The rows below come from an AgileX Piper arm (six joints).
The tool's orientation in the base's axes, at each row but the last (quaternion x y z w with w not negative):
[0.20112, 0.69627, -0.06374, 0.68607]
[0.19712, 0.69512, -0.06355, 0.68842]
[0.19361, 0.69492, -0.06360, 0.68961]
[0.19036, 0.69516, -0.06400, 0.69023]
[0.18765, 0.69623, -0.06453, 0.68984]
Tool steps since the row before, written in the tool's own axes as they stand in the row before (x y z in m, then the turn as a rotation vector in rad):
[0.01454, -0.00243, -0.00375, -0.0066, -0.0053, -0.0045]
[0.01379, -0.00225, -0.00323, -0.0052, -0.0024, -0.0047]
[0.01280, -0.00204, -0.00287, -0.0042, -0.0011, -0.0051]
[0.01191, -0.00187, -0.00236, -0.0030, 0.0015, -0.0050]
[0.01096, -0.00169, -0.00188, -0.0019, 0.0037, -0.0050]
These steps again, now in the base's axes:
[-0.00406, 0.00195, -0.01453, -0.0063, -0.0045, 0.0057]
[-0.00347, 0.00168, -0.01381, -0.0054, -0.0015, 0.0049]
[-0.00307, 0.00147, -0.01283, -0.0053, 0.0000, 0.0041]
[-0.00257, 0.00121, -0.01195, -0.0042, 0.0026, 0.0034]
[-0.00211, 0.00099, -0.01100, -0.0034, 0.0048, 0.0027]

